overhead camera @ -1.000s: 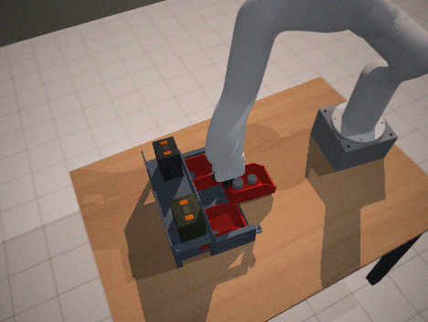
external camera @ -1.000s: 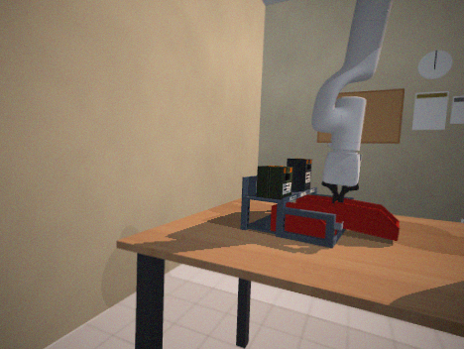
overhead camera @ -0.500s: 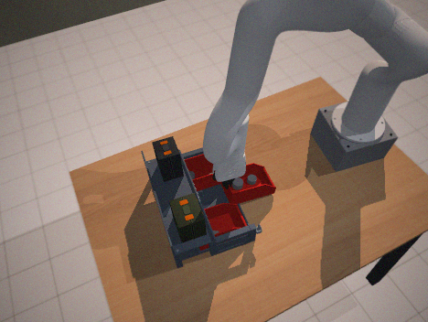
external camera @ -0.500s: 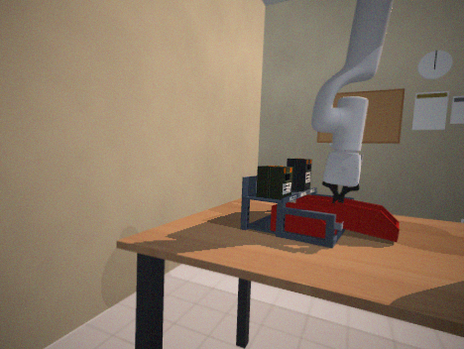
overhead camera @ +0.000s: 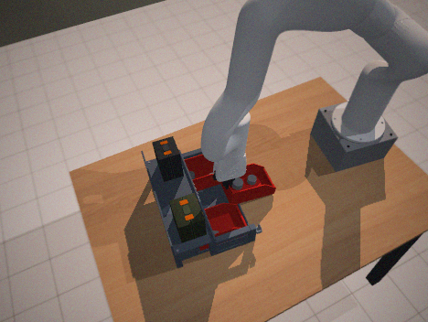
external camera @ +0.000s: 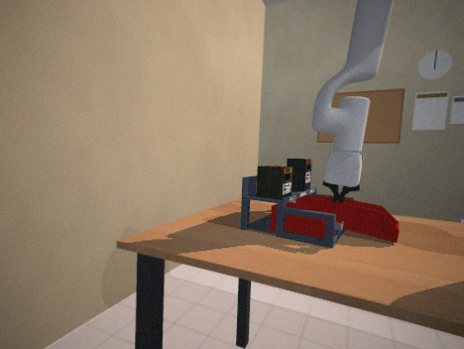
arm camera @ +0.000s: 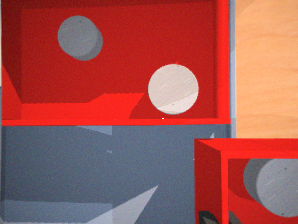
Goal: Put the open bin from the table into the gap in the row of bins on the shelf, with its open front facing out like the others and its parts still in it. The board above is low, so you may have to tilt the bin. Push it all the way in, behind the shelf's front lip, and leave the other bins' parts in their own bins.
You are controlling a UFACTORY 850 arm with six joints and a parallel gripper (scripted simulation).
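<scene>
Right now the blue-grey shelf is 10 cm ahead of my hand, 3 cm to the right of it and 3 cm below it. Also, from my hand: grey disc (9 cm to the right, 8 cm below).
</scene>
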